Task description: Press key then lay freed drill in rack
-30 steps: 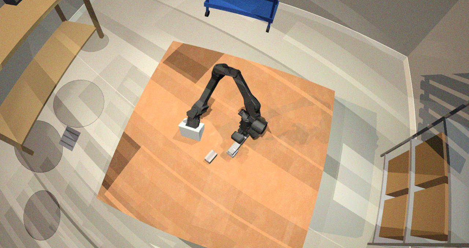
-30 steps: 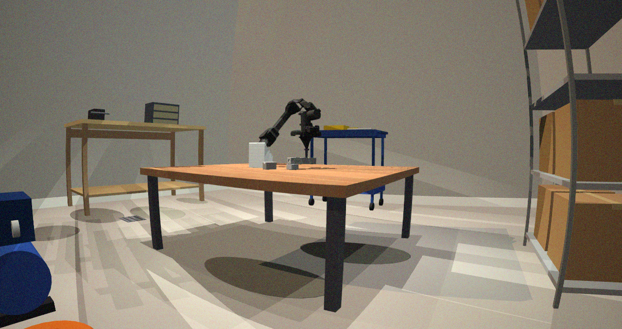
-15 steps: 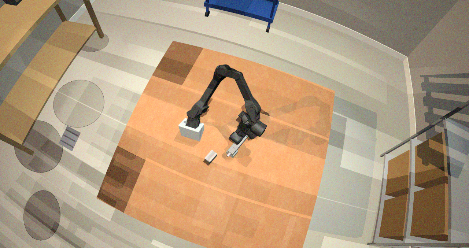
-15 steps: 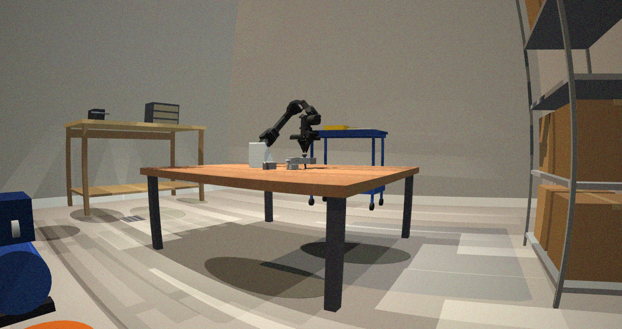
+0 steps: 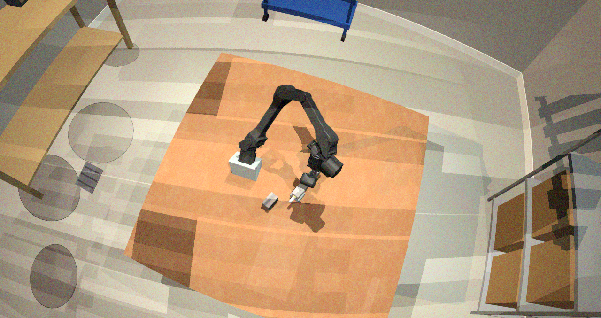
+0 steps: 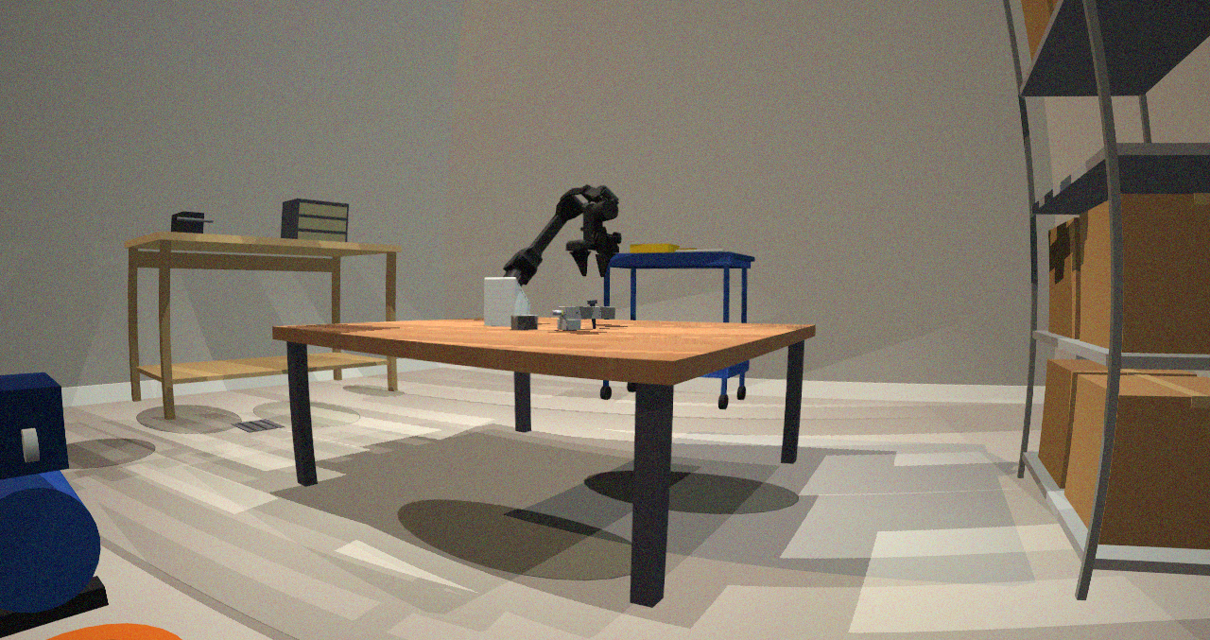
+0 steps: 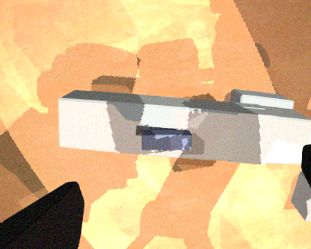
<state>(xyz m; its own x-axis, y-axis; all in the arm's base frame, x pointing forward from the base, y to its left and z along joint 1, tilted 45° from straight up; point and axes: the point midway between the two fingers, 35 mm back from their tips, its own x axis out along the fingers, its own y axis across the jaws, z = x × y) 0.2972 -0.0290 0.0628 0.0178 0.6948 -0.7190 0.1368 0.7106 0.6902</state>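
My gripper tip is 40 mm past the drill, 60 mm to the left of it and 100 mm above it. Also, from my gripper tip: dark key: 10 mm behind, 10 mm to the left, 100 mm below; grey housing: 20 mm behind, 10 mm to the right, 110 mm below; small grey rack: 150 mm behind, 140 mm to the right, 130 mm below.
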